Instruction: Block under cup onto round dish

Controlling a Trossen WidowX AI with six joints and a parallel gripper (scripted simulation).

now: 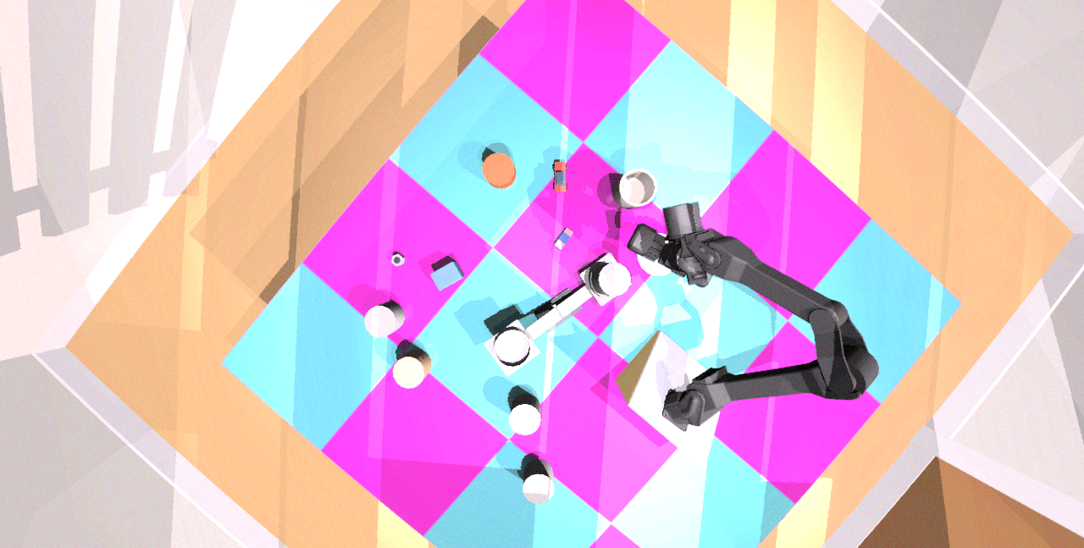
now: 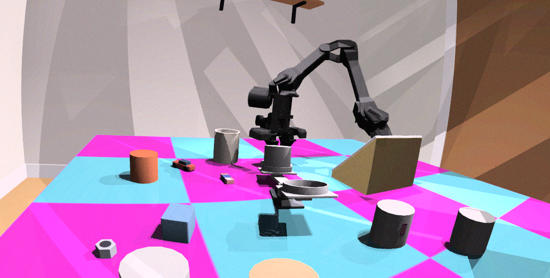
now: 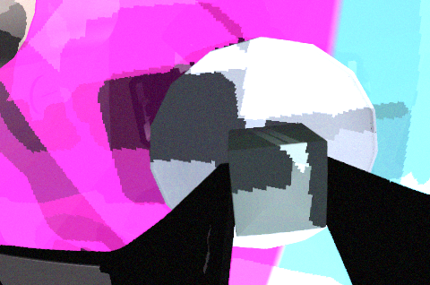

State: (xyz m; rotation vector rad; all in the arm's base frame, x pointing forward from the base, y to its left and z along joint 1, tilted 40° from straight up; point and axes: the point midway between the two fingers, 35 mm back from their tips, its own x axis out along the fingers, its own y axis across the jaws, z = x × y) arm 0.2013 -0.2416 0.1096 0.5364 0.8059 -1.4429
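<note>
The round dish is 1 cm below my gripper tip. Round my gripper tip: white tube (14 cm ahead, 7 cm to the right, 2 cm above); then balance beam (11 cm ahead, 25 cm to the left, 2 cm above); then balance (11 cm ahead, 25 cm to the left, 1 cm above).
</note>
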